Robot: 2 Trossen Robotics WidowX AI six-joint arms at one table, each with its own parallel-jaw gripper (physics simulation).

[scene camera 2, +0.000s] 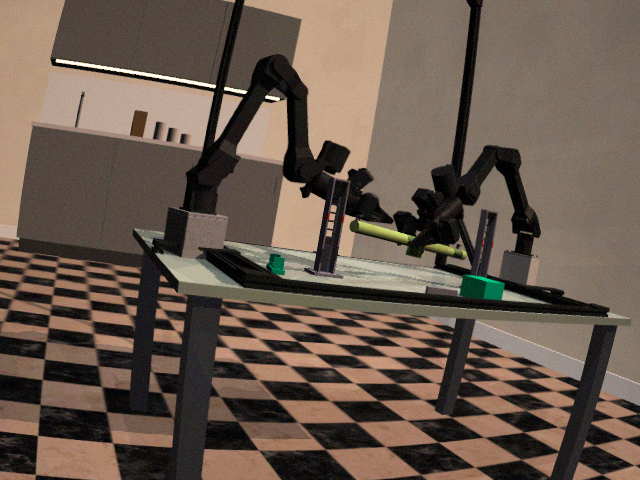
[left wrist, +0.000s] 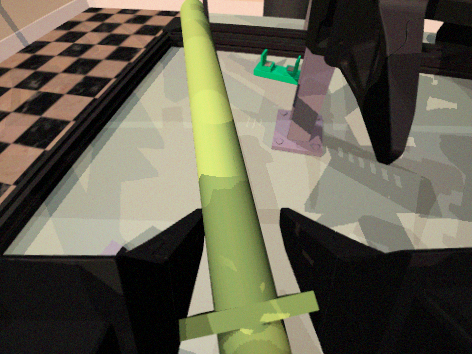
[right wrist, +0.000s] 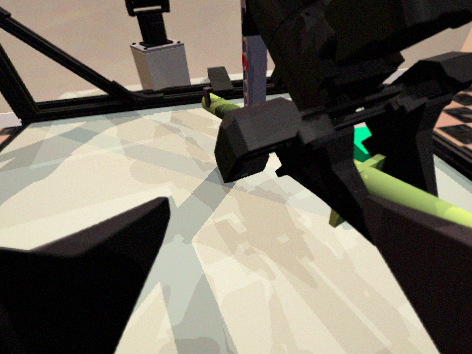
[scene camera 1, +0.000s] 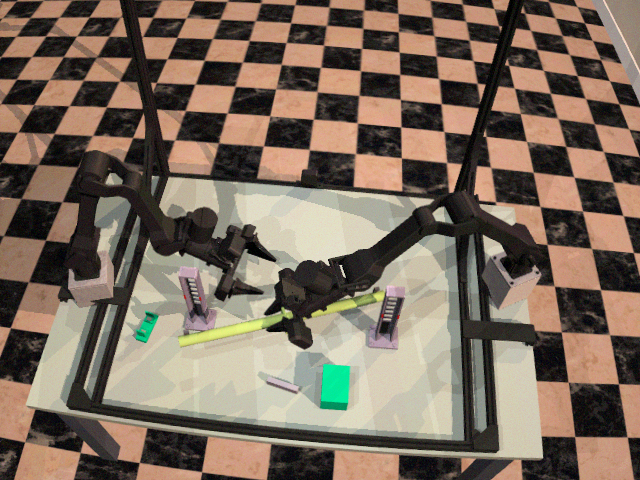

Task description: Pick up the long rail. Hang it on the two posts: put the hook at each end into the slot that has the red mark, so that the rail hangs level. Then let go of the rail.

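Places are measured from the left arm's base along level axes (x back, y right, z up), in centimetres.
Pixels of known places: left gripper, fingertip midpoint: (scene camera 2: 403, 245) (left wrist: 242, 216) (right wrist: 407, 232) (scene camera 1: 266, 322); right gripper, fingertip midpoint: (scene camera 2: 386, 220) (right wrist: 264, 205) (scene camera 1: 269, 276); left arm's base, origin of the base link: (scene camera 2: 522, 254) (right wrist: 156, 43) (scene camera 1: 516, 265); right arm's base, origin of the base link: (scene camera 2: 197, 211) (scene camera 1: 87, 268).
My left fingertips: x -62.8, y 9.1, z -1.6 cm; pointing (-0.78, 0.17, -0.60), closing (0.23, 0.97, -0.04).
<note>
Ahead of a thing's pixels: the offset from my left fingertips to its middle.
The long yellow-green rail @[dx +4.3, dy -1.0, dz +0.6 cm] (scene camera 1: 224, 331) (scene camera 2: 382, 233) (left wrist: 214, 110) (right wrist: 425, 192) is held above the table, near its middle crosspiece. My left gripper (scene camera 1: 269, 321) (left wrist: 242, 216) is shut on it. The left post @[dx -13.4, dy +11.3, dz +1.4 cm] (scene camera 1: 194, 297) (scene camera 2: 330, 229) (left wrist: 312, 90) and right post @[dx +26.4, dy -9.5, dz +1.4 cm] (scene camera 1: 391, 315) (scene camera 2: 484, 242) (right wrist: 255, 70) stand upright with red marks by their slots. In scene camera 1 the rail's left end shows below the left post's base, its right end beside the right post's upper part. Both ends look apart from the slots. My right gripper (scene camera 1: 268, 275) (right wrist: 264, 205) is open and empty, behind the rail.
A green block @[dx +9.8, dy -17.9, dz -6.9 cm] (scene camera 1: 334, 386) (scene camera 2: 481, 287) and a thin pale bar @[dx -0.9, dy -12.4, dz -8.4 cm] (scene camera 1: 282, 384) (scene camera 2: 442, 290) lie toward the front of the table. A green bracket @[dx -26.8, dy +13.8, dz -7.7 cm] (scene camera 1: 146, 327) (scene camera 2: 276, 264) (left wrist: 277, 71) lies left of the left post. A black frame (scene camera 1: 289, 424) borders the work area.
</note>
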